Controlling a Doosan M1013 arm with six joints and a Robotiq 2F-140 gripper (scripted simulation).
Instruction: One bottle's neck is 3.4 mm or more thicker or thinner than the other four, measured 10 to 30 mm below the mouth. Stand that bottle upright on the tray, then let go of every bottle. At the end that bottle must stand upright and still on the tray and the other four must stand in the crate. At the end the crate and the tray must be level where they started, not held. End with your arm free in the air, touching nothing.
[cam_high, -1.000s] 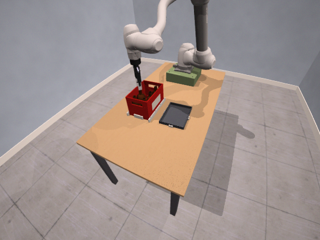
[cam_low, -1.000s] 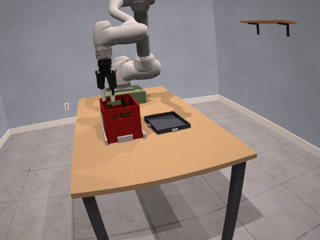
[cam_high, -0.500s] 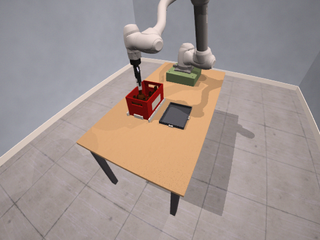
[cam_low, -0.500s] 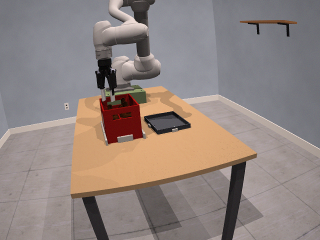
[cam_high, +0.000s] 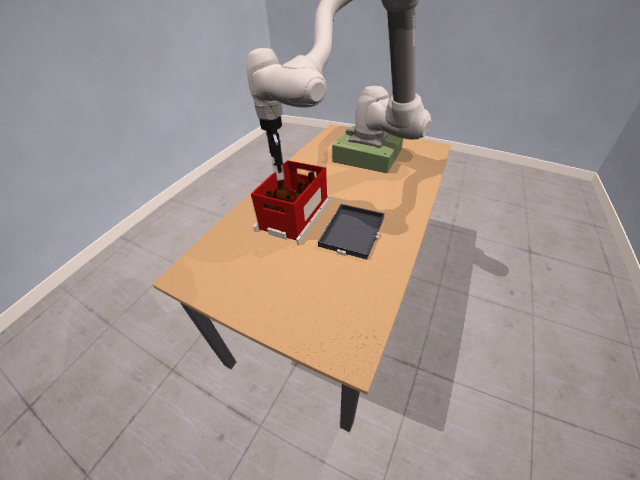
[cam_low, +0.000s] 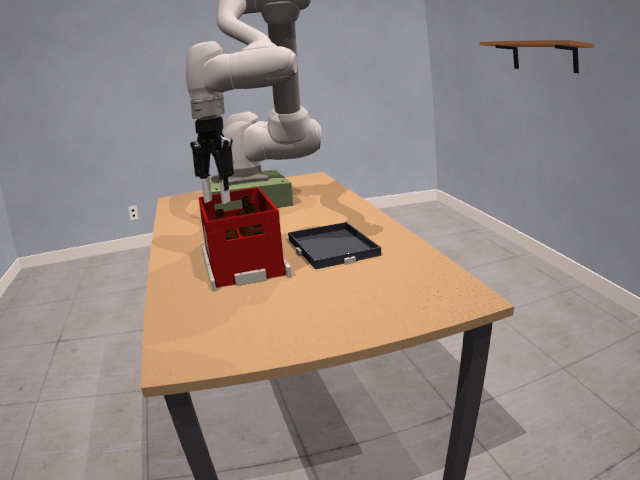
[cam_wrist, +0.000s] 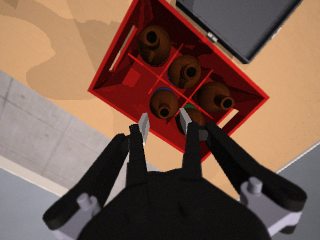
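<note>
My hand is 130 mm above the red crate and 50 mm to the right of it. Also, from my hand: dark grey tray (310 mm to the left, 200 mm below, 10 mm ahead); glass bottle (130 mm below, 90 mm ahead).
</note>
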